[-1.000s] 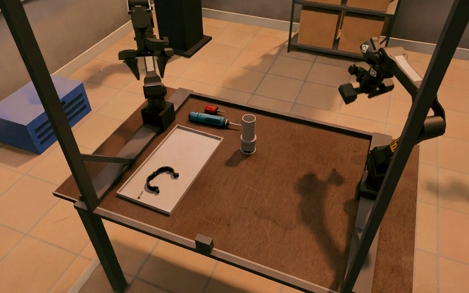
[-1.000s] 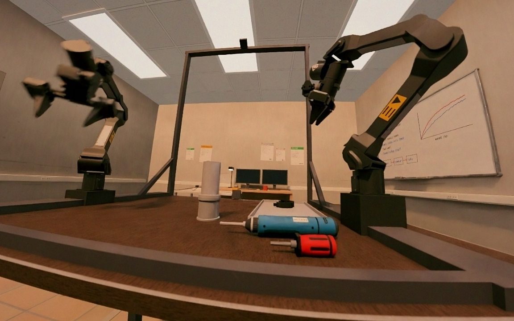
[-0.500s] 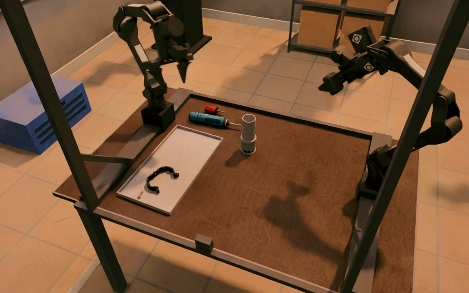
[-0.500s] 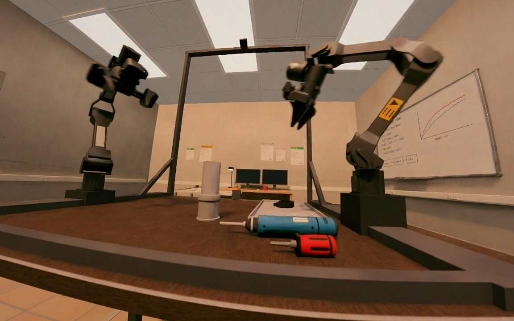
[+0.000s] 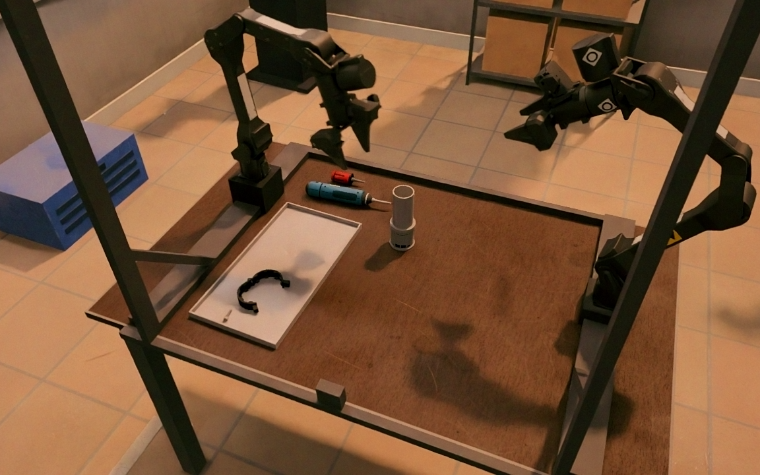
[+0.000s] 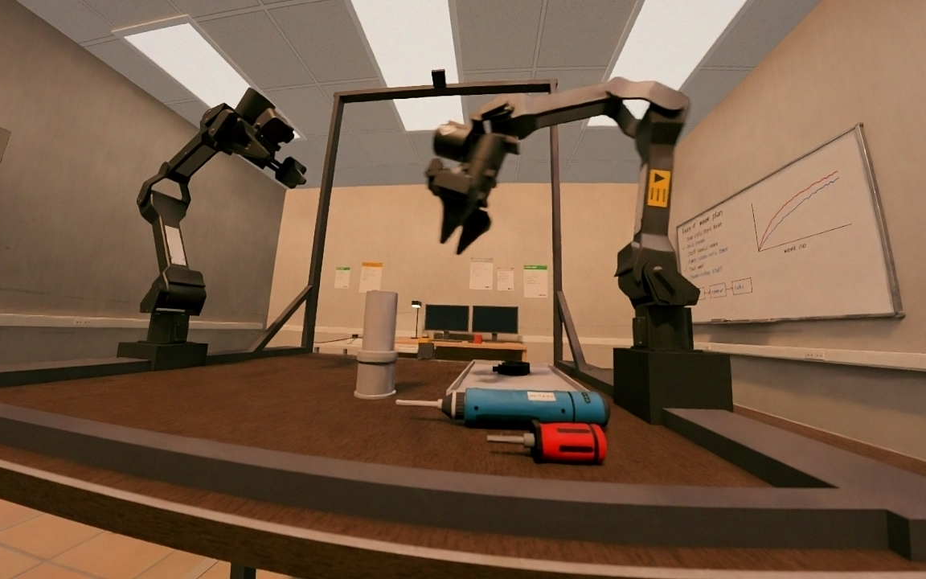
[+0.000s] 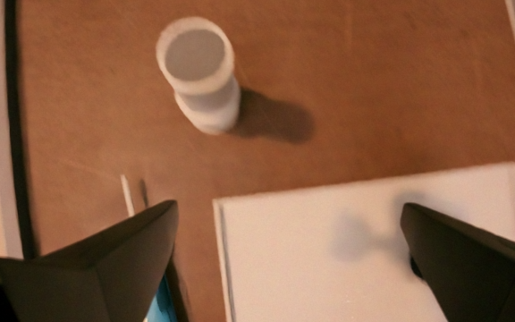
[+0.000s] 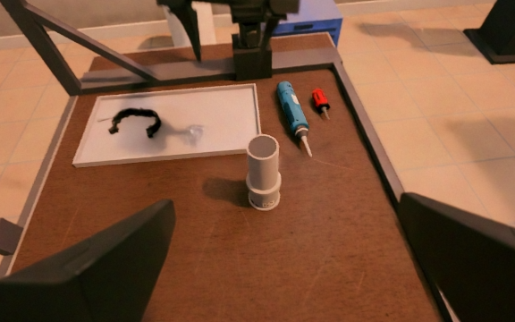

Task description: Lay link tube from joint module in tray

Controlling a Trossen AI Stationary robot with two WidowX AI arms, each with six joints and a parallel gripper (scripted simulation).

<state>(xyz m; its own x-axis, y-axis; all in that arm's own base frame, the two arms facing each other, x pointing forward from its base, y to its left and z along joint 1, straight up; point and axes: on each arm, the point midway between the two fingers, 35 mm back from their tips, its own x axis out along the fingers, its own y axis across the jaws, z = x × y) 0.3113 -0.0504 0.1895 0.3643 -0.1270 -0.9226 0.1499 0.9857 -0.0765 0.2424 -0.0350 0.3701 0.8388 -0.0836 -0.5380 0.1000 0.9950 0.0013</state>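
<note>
Right now the link tube is 17 cm below my left hand, 11 cm to the right of it and 4 cm ahead of it. From my left hand the other things lie so: joint module 25 cm below, 11 cm to the right, 4 cm ahead; then small pin 36 cm behind, 27 cm below, 13 cm to the left; then white tray 27 cm below, 17 cm behind, 11 cm to the left.
</note>
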